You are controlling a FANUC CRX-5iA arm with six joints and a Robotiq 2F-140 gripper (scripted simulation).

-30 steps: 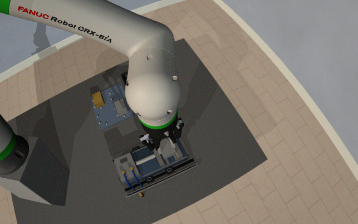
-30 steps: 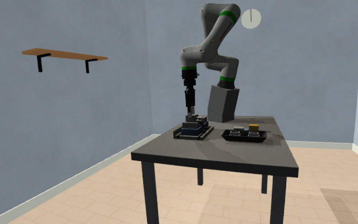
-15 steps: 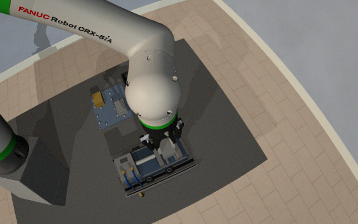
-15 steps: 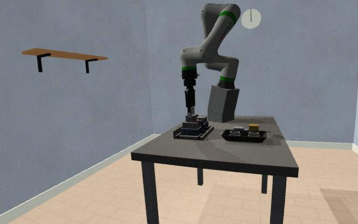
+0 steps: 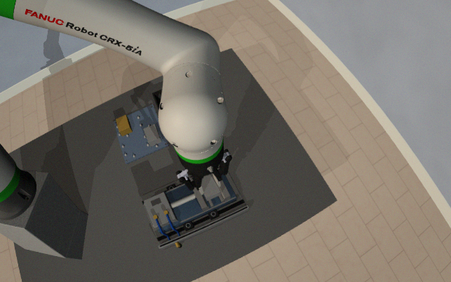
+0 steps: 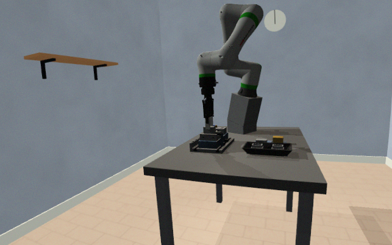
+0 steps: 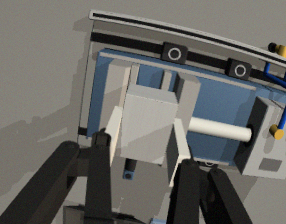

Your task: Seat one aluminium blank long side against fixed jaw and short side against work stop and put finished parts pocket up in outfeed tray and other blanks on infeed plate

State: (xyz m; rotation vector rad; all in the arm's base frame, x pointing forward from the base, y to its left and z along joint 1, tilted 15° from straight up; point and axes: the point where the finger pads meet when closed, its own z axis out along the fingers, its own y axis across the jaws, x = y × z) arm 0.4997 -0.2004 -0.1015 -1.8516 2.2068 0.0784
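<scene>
Right now my hand is 8 cm past the white rod, 8 cm above it and 2 cm to the right of it. The rest, counted from my hand: brass blank 40 cm to the left, 13 cm below, 12 cm behind; vise 11 cm below, 6 cm behind, 2 cm to the left.
</scene>
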